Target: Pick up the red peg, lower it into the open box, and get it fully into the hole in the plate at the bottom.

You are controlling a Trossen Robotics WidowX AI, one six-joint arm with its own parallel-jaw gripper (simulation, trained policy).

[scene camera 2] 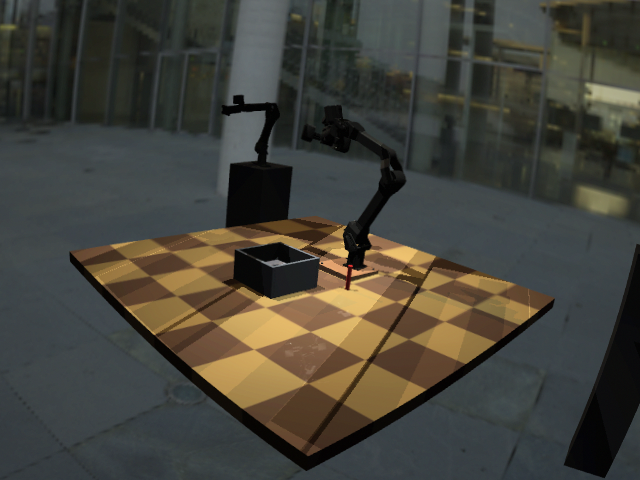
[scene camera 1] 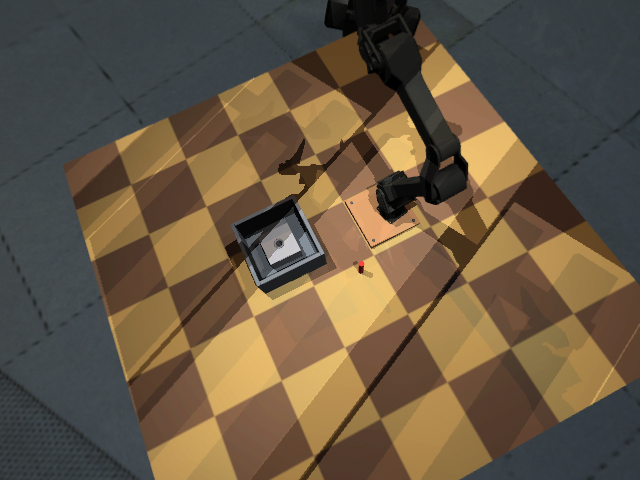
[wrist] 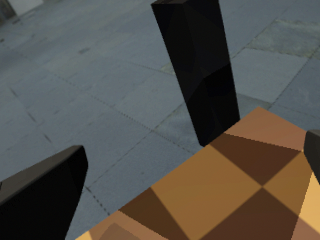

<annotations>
dark box: scene camera 2; scene camera 1; not seen in the wrist view (out of frame)
same spot on dark box: point(scene camera 2: 300, 273) = point(scene camera 1: 299, 270)
</annotations>
